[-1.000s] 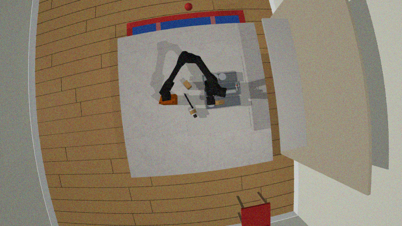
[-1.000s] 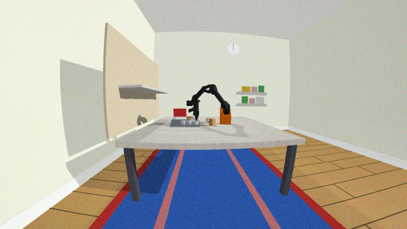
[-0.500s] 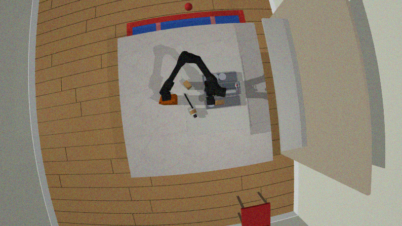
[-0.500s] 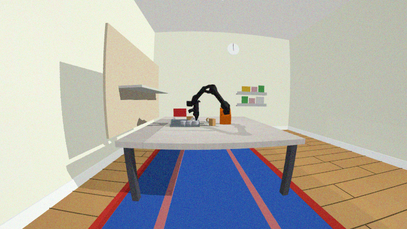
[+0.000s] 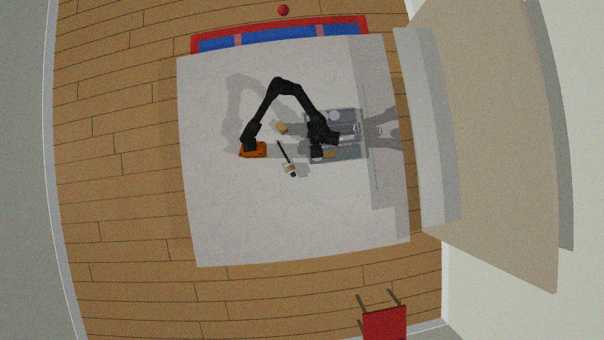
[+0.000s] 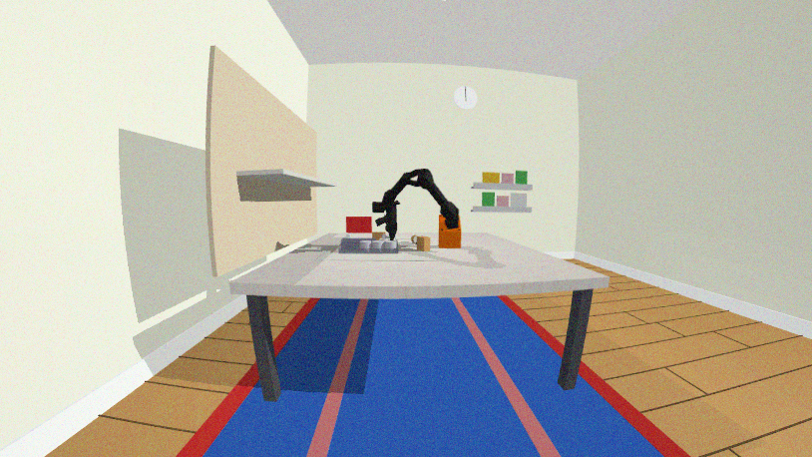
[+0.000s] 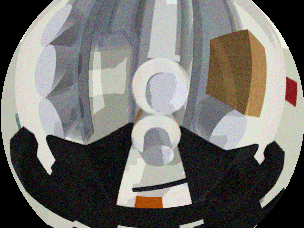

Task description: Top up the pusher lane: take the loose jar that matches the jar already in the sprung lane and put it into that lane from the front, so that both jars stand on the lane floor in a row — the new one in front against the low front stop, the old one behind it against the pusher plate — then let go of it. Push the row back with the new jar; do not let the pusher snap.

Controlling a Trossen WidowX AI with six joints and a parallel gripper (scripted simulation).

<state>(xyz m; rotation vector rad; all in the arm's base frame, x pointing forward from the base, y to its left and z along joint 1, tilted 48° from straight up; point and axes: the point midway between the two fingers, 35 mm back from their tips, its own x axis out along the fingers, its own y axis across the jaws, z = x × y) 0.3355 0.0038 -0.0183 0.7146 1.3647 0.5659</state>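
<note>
Now: the dark-handled tool 170 mm behind my gripper tip, 30 mm to the right of it and 30 mm below it. Round my gripper tip: wall shelf (500 mm ahead, 340 mm above, 30 mm to the right).
</note>
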